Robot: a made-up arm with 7 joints.
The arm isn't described. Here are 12 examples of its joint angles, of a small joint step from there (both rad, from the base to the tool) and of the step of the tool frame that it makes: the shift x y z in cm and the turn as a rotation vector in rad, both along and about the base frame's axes.
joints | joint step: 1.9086 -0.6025 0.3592 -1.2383 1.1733 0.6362 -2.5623 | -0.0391 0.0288 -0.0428 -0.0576 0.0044 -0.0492 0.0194
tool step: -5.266 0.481 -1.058 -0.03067 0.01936 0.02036
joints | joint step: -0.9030 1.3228 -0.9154 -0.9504 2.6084 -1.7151 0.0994 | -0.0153 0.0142 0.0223 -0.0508 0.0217 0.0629 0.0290
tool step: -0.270 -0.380 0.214 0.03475 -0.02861 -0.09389
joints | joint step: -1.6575 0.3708 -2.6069 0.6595 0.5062 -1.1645 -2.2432 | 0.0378 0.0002 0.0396 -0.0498 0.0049 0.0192 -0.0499
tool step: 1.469 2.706 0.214 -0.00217 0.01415 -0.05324
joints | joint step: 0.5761 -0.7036 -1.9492 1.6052 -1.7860 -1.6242 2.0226 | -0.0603 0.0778 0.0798 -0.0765 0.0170 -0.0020 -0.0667
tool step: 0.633 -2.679 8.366 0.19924 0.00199 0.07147
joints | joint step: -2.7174 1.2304 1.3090 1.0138 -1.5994 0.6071 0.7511 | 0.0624 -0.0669 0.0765 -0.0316 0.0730 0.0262 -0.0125
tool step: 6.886 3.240 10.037 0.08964 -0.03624 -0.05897
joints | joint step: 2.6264 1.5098 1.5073 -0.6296 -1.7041 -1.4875 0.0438 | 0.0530 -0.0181 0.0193 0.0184 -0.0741 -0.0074 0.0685
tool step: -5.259 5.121 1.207 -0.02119 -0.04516 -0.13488
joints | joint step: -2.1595 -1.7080 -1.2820 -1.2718 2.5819 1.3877 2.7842 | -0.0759 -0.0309 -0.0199 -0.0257 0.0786 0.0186 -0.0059
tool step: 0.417 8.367 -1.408 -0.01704 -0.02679 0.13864
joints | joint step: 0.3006 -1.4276 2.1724 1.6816 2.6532 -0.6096 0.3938 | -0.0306 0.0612 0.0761 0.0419 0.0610 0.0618 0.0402
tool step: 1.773 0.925 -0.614 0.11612 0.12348 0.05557
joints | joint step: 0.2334 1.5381 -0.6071 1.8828 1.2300 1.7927 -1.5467 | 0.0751 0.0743 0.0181 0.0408 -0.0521 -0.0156 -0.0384
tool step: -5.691 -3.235 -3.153 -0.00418 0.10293 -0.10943
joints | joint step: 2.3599 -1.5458 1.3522 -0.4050 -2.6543 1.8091 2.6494 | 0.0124 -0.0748 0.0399 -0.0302 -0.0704 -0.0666 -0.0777
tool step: 1.497 -2.977 -7.573 -0.00769 -0.00006 0.03788
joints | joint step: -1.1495 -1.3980 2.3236 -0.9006 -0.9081 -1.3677 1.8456 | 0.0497 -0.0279 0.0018 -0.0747 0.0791 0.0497 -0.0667
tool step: -2.720 7.136 -0.462 0.01066 0.09659 -0.13539
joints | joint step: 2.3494 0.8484 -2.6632 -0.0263 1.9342 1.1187 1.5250 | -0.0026 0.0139 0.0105 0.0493 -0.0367 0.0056 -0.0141
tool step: 1.514 -0.801 0.575 -0.02132 0.00265 0.03685
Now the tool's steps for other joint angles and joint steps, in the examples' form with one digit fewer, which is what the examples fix.
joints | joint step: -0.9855 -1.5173 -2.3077 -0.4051 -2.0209 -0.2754 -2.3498 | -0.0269 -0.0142 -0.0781 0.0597 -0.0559 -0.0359 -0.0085
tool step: -2.08 -0.40 -3.74 -0.0312 -0.1610 -0.0241
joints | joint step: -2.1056 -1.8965 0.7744 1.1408 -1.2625 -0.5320 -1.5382 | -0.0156 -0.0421 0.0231 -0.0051 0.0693 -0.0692 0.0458
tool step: 0.87 1.56 -6.18 -0.0761 0.1227 0.0133
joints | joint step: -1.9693 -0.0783 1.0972 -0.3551 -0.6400 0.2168 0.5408 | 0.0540 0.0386 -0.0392 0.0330 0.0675 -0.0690 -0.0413
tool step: -1.08 4.91 1.41 0.0131 0.0112 -0.0246
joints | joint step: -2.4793 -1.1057 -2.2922 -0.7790 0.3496 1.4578 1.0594 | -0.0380 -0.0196 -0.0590 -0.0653 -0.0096 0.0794 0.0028
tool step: -0.56 3.89 -0.69 0.0764 -0.0329 0.0616
